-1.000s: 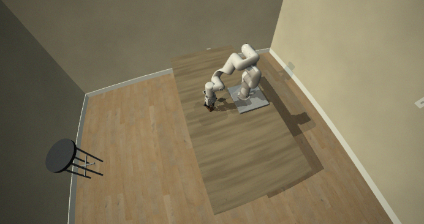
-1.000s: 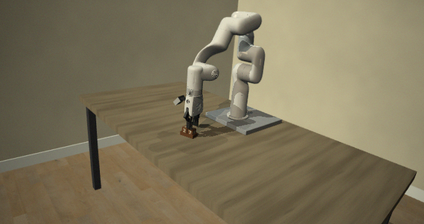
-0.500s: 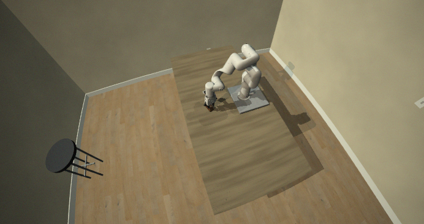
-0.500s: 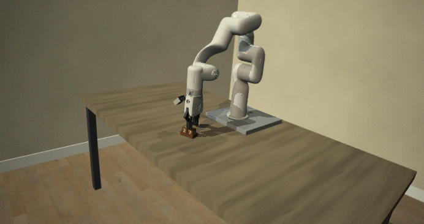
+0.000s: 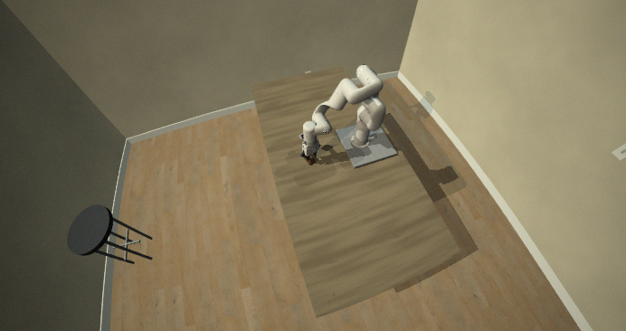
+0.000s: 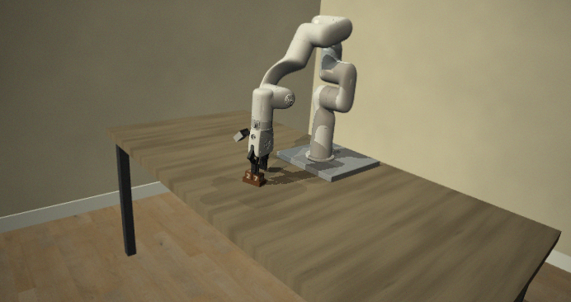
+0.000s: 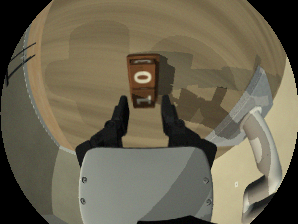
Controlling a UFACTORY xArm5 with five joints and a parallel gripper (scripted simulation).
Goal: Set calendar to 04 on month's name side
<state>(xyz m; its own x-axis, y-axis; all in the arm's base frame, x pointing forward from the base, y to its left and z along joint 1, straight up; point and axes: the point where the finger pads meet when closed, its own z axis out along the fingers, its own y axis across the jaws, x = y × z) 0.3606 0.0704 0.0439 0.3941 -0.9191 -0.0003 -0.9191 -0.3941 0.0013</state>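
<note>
My gripper is now 6 cm above the brown tray, 2 cm to the left of it and 1 cm short of it.
</note>
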